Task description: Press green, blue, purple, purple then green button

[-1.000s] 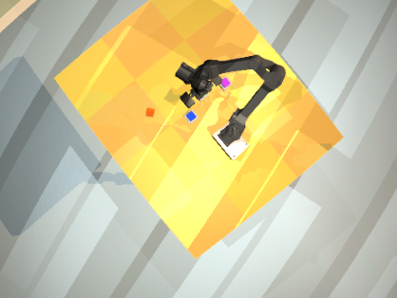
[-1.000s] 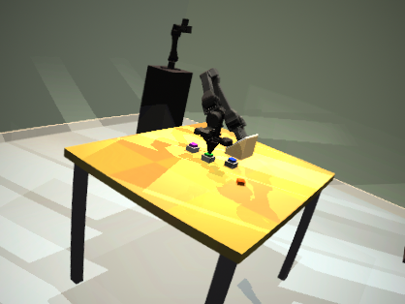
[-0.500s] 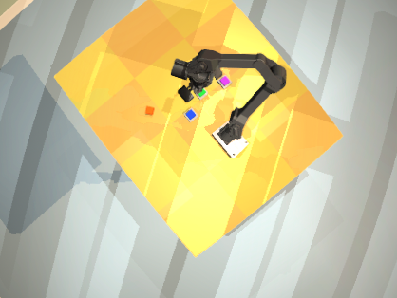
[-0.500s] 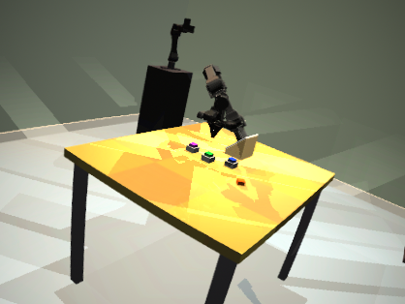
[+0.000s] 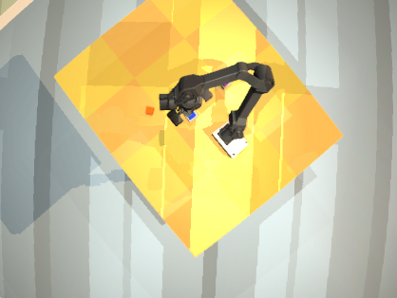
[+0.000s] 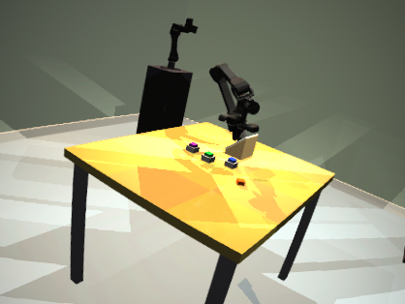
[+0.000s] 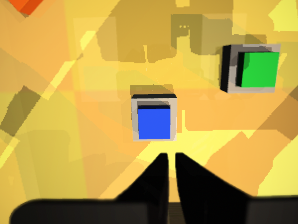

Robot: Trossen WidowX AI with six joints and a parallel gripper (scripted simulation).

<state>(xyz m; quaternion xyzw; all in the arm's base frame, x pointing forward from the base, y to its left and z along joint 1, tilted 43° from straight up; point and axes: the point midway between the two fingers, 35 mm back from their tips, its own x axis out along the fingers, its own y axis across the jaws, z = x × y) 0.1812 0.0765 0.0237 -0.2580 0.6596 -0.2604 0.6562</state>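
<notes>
The blue button lies 10 mm behind my gripper tip, 10 mm to the left of it and 90 mm below it. From my gripper tip the other things lie so: small orange block 130 mm ahead, 140 mm to the left, 120 mm below; green button 40 mm ahead, 90 mm to the right, 90 mm below; purple button 10 mm ahead, 200 mm to the right, 90 mm below.
</notes>
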